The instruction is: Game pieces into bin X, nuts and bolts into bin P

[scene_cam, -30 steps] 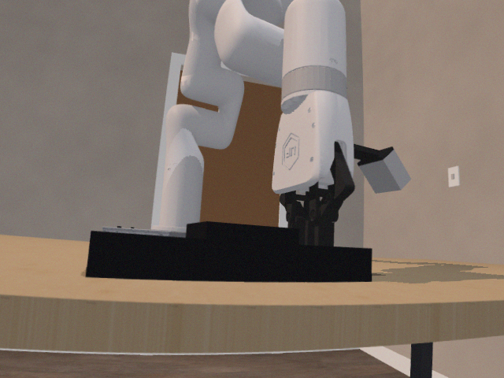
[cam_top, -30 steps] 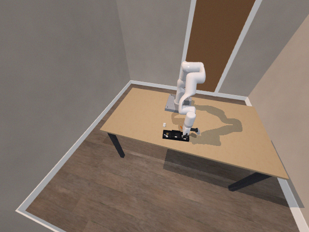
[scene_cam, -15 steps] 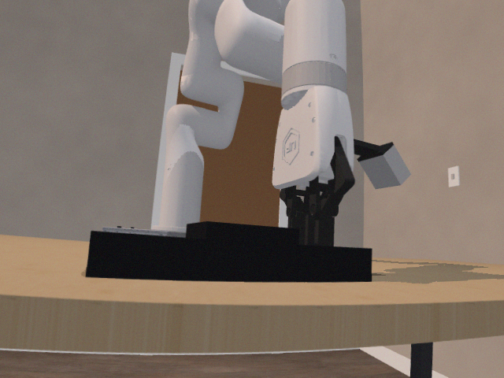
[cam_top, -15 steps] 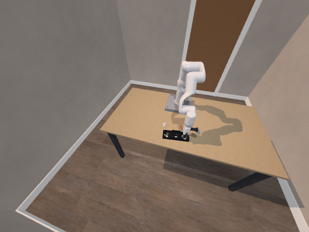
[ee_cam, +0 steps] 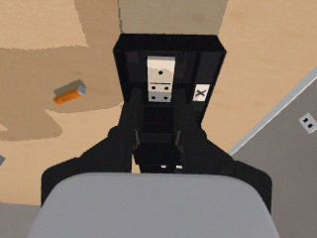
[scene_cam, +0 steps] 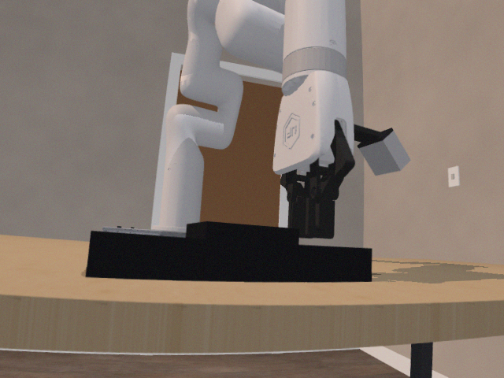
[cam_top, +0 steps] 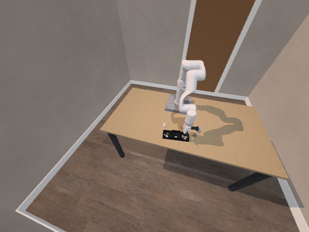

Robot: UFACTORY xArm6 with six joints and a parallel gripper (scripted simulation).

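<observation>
Right now the white domino is 130 mm behind my hand, 200 mm to the right of it and 60 mm below it. From my hand the other things lie so: orange battery: 110 mm behind, 20 mm to the right, 60 mm below; then black bin: 80 mm to the right, 40 mm below; then yellow nut: 10 mm behind, 160 mm to the right, 50 mm below.
</observation>
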